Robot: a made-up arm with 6 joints.
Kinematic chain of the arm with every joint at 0, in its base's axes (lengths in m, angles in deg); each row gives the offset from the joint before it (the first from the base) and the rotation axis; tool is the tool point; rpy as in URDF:
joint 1: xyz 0 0 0.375 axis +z
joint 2: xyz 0 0 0 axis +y
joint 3: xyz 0.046 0 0.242 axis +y
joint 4: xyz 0.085 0 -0.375 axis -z
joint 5: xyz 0 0 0 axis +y
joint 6: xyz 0.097 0 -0.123 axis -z
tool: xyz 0 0 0 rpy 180 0 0
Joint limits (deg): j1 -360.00..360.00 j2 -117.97..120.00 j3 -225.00..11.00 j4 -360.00..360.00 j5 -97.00..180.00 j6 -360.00..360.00
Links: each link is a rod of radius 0.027 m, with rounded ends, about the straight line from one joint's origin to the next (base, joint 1, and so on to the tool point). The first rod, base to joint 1, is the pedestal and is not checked.
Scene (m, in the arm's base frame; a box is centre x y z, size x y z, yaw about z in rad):
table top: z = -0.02
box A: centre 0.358 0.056 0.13 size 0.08 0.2 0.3 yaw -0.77
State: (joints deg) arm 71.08 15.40 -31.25 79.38 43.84 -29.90
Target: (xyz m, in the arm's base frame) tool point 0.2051 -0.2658 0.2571
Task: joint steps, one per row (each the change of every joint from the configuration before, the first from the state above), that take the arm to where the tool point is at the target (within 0.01 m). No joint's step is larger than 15 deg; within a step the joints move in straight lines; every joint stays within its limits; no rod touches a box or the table.
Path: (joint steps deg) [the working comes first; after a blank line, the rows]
Joints at the target: -32.10 -13.13 -18.20 88.27 -9.65 -29.90
Straight joint move there: touches box A.

1: -12.72 -14.59 1.71 4.62 2.26 7.50
2: -12.71 -14.59 1.71 4.61 2.26 7.51
3: -12.72 -14.59 1.72 4.62 2.27 7.50
4: -12.72 -14.59 1.71 4.62 2.26 7.51
5: -12.72 -14.59 1.71 4.62 2.26 7.50
6: -7.91 8.88 0.90 -2.84 -12.96 -7.50
7: -7.92 8.89 0.90 -2.84 -12.96 -7.51
8: -7.92 8.88 0.90 -2.84 -12.96 -7.50
9: -7.92 8.89 0.89 -2.84 -12.96 -7.51
10: -7.92 8.88 0.90 -2.84 -12.96 -7.50

